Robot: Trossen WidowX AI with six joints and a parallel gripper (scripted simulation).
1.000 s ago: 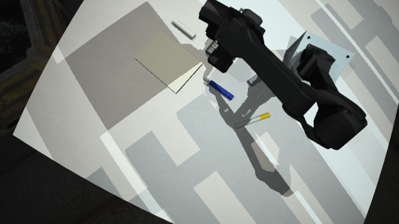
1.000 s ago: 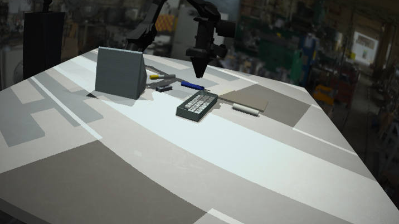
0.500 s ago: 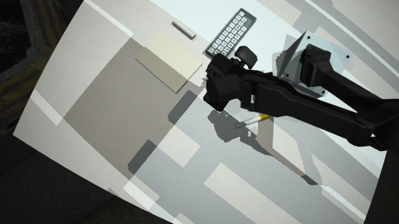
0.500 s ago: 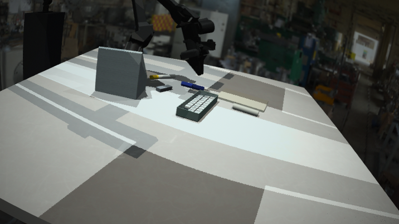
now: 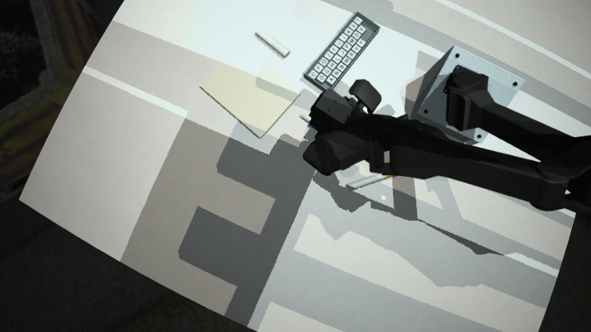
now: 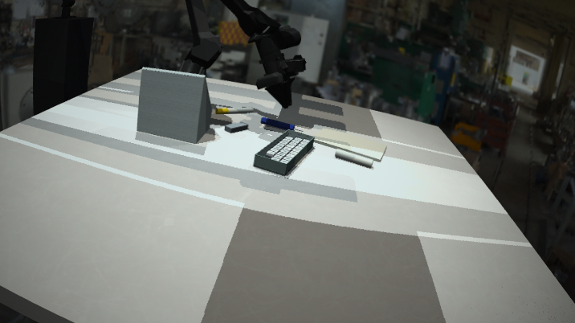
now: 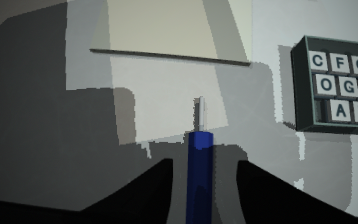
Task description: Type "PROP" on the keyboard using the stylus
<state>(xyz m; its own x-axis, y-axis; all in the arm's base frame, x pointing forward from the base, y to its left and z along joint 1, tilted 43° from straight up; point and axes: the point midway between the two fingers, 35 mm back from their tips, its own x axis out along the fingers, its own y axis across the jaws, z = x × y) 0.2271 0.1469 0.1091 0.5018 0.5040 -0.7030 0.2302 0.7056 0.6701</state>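
Now: the blue stylus 5 cm below my gripper tip and 1 cm ahead of it. Also, from my gripper tip: small grey block (12 cm behind, 8 cm to the right, 6 cm below); then yellow-capped marker (16 cm behind, 5 cm to the left, 5 cm below); then pale notepad (18 cm ahead, 6 cm below, 2 cm to the right).
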